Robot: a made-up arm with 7 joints.
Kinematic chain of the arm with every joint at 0, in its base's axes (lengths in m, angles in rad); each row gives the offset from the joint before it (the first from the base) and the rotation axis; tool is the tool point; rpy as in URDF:
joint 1: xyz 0 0 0.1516 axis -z
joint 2: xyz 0 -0.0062 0.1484 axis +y
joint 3: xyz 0 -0.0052 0.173 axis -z
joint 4: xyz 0 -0.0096 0.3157 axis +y
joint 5: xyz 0 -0.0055 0.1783 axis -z
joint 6: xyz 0 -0.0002 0.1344 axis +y
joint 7: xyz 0 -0.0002 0.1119 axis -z
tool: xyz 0 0 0 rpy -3.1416 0 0
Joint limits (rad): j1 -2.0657..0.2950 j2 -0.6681..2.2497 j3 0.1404..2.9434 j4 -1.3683..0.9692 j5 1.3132..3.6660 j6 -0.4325..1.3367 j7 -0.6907..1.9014
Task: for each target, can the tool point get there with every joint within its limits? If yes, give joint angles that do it. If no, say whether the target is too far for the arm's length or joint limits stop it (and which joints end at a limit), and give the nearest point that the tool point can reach.
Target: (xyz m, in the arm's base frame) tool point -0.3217 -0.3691 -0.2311
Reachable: no: joint limits stop it (at a limit: joint 1, joint 2, joint 4) | nearest point -0.3098 0.0479 -0.2252 | short by 0.417 m
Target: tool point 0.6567 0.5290 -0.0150
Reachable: yes | joints -0.5346 1.9418 1.6617 -0.2834 2.6814 0.1245 0.9008
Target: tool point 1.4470 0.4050 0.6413
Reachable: no: too far | nearest point 0.8581 0.2402 0.5024 | short by 0.627 m
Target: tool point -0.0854 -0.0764 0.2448
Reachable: no: joint limits stop it (at a limit: joint 2, joint 4, joint 6) | nearest point -0.4134 -0.3699 0.4375 | short by 0.480 m
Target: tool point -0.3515 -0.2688 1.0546
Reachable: yes | joints -0.3872 -0.3188 2.1859 0.4852 1.6724 0.5953 1.3032
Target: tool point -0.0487 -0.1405 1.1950
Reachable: yes | joints -1.7206 -0.0985 1.2256 -0.2169 2.2979 -0.0186 0.4184
